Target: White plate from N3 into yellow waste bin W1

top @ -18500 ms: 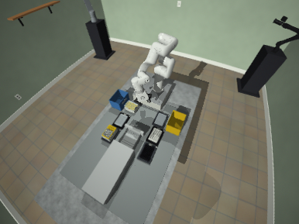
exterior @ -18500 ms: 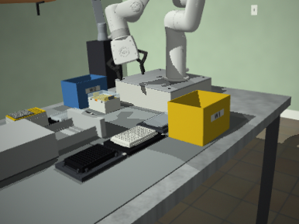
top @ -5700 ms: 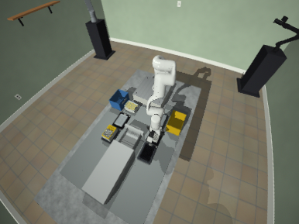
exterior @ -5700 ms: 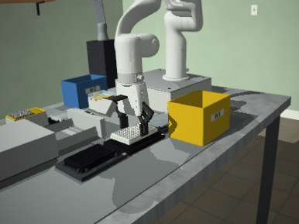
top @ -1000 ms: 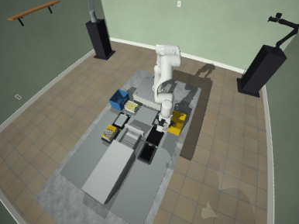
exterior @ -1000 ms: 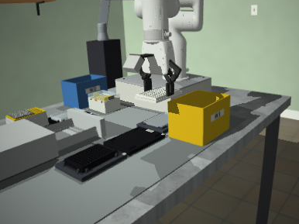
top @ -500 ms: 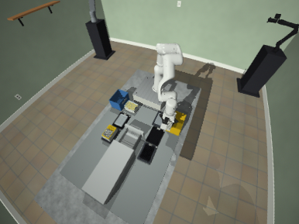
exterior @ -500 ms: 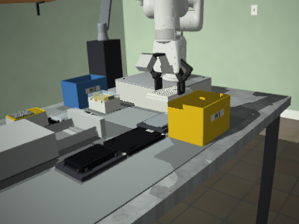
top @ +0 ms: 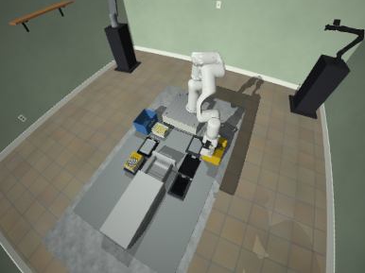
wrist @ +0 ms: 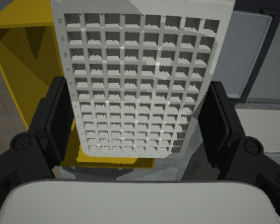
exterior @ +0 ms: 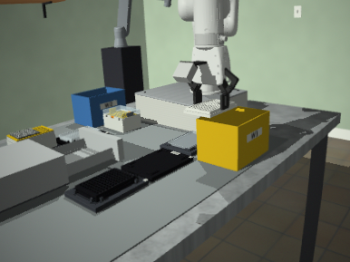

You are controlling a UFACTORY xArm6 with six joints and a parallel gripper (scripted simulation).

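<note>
Right now my hand is 12 cm above the yellow bin W1, 5 cm past it and 4 cm to the right of it. Round my hand: white plate 1 cm below; black nest 15 cm below, 11 cm ahead, 10 cm to the right; black plate 29 cm ahead, 14 cm below, 12 cm to the right.
</note>
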